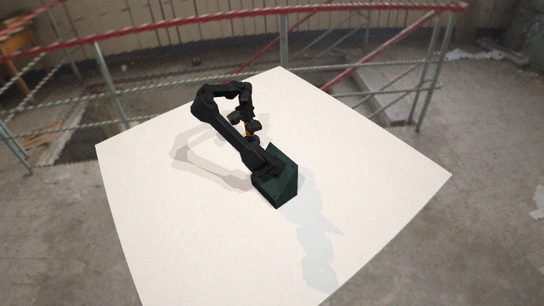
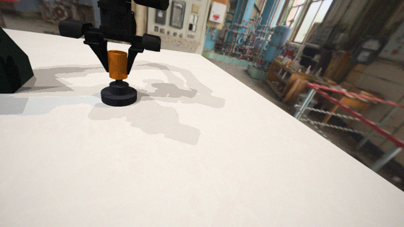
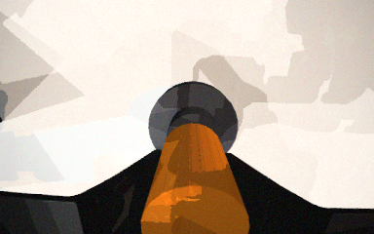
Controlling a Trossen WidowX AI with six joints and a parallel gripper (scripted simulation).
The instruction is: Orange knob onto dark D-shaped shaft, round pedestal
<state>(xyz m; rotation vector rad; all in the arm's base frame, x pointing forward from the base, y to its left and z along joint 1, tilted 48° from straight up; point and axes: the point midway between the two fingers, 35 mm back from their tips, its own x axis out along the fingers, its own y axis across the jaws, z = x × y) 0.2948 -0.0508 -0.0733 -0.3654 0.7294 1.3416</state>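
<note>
The orange knob is 2 cm above my gripper tip. Round my gripper tip: dark round pedestal: 4 cm below.
</note>
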